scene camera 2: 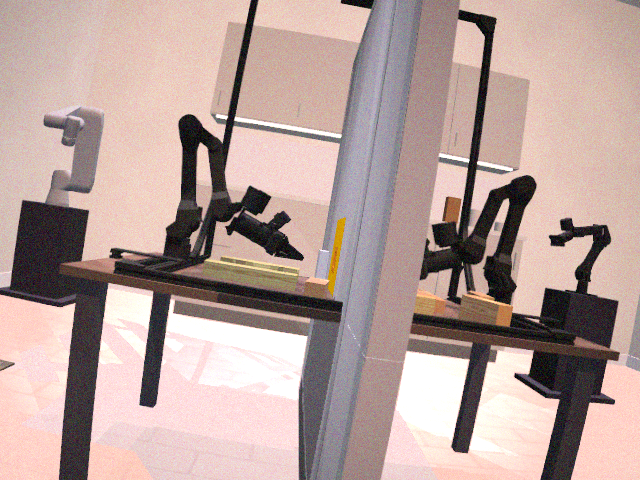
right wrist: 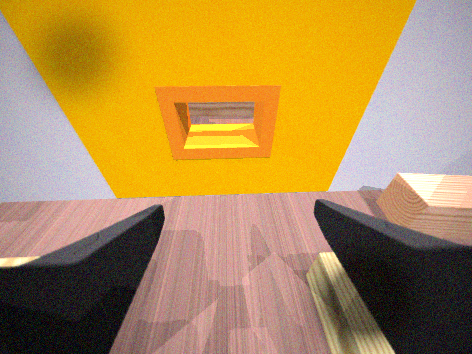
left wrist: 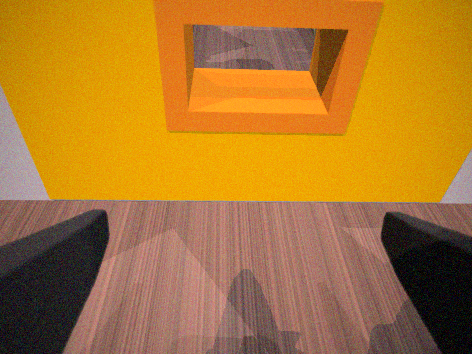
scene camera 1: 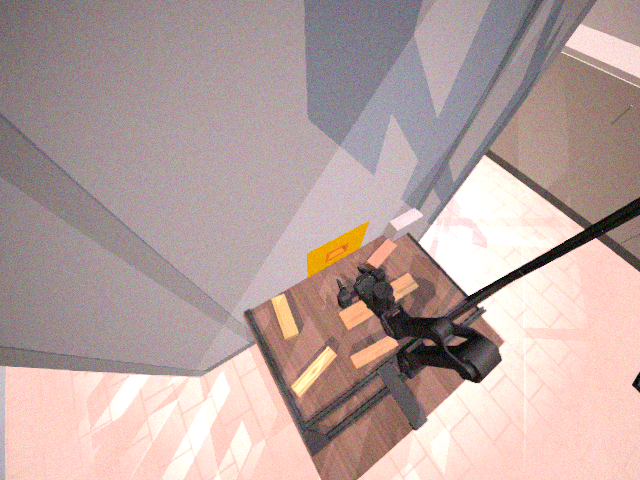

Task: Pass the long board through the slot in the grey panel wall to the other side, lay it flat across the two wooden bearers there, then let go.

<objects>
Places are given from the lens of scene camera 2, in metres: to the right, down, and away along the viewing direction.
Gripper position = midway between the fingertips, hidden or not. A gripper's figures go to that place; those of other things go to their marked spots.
my right gripper (scene camera 2: 303, 258): -0.05, 0.05, 1.42
grey panel wall (scene camera 2: 380, 206): 0.09, -0.05, 0.76
</objects>
